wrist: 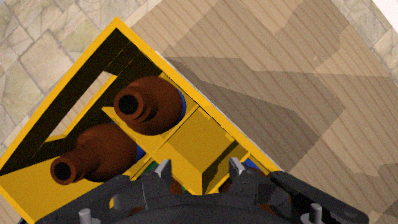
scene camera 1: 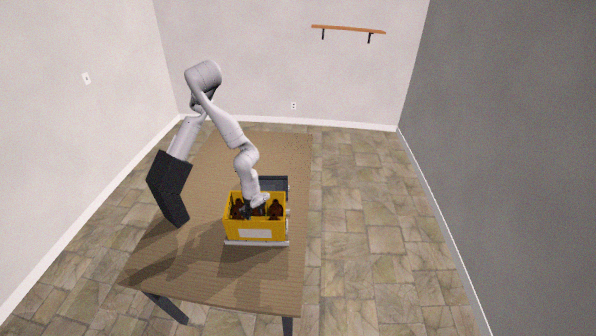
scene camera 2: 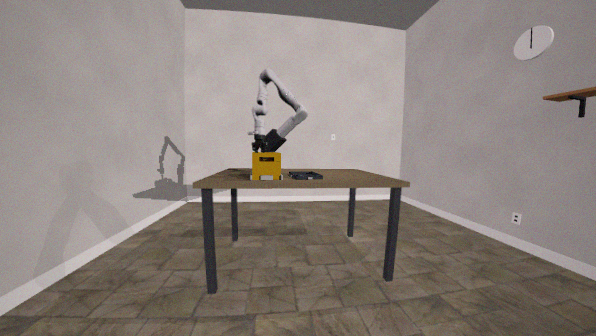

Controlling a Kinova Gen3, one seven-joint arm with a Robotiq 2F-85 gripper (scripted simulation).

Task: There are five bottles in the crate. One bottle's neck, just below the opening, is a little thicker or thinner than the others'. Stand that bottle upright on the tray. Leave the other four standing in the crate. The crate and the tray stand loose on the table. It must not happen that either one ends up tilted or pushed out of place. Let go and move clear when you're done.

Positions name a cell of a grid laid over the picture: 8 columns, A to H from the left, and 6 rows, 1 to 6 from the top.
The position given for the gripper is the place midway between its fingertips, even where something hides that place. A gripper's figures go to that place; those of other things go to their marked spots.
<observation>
The gripper (wrist: E5) is 0.17 m from the lens. A bottle (wrist: D3): 0.18 m from the lens. A bottle (wrist: C5) is 0.21 m from the lens.
</observation>
